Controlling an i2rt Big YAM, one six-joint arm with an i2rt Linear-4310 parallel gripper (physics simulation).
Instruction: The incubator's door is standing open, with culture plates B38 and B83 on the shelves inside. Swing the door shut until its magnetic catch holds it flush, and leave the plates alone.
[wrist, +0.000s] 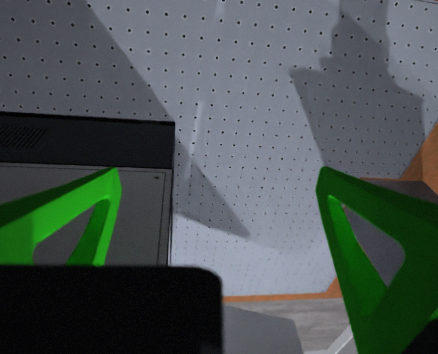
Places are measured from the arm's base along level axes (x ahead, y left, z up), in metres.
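Pixels of known places: gripper, fingertip midpoint: (218, 178).
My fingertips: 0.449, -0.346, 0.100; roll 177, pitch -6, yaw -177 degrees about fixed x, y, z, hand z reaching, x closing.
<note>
Behind a point stands the place of what it marks, as x, y, z.
My gripper (218, 178) {0.449, -0.346, 0.100} is open, with its two green fingers wide apart and nothing between them. The incubator (107, 145) {0.576, -0.215, -0.146} is at the left in the wrist view, partly cut off by the frame edge. It shows a black band with slanted vent slots and, below that, a flat grey panel with a thin outlined border. The left finger overlaps this grey panel in the view; whether they touch cannot be told. Which part is the door, and how far it stands open, cannot be told here. Plates B38 and B83 do not show.
A grey perforated board (240, 75) {0.379, -0.290, -0.231} with dark shadows lies under the gripper. An orange-brown wooden edge (275, 298) {0.183, 0.437, -0.244} borders it at the bottom and right. A black rounded block (110, 310) {0.476, -0.383, 0.179} hides the lower left. A grey flat-sided shape (260, 330) {0.312, 0.202, -0.052} is at the bottom.
</note>
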